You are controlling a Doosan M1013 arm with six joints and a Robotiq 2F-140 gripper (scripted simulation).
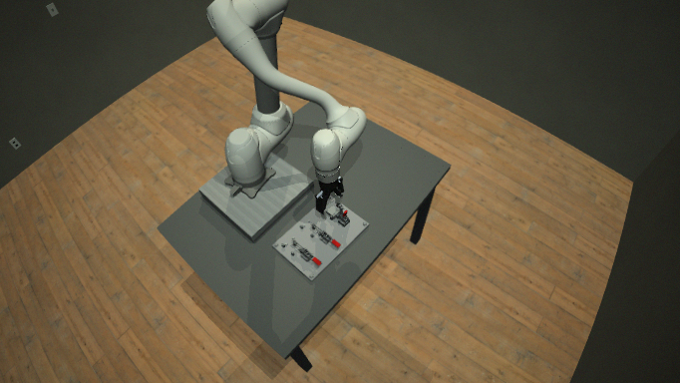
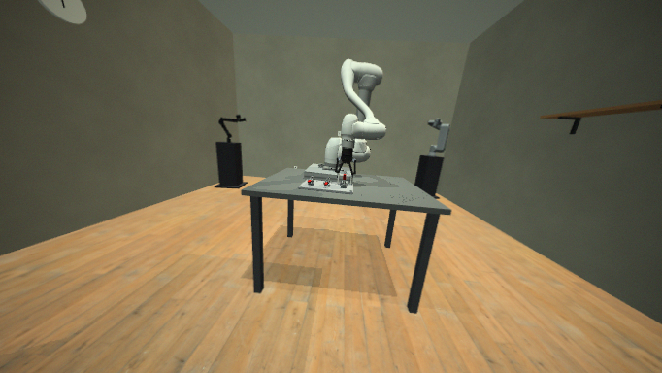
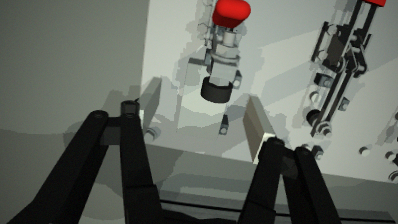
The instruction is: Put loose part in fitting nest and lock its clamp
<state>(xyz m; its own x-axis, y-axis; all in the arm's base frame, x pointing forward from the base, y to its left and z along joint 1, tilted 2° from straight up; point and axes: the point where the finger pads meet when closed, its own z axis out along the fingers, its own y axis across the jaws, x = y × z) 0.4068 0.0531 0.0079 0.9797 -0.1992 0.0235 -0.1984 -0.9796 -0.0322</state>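
My hand is 3 cm above the loose part. Round my hand: clamp 7 cm ahead, 1 cm to the right, 1 cm above; then fixture plate 2 cm ahead, 12 cm to the right, 5 cm below.
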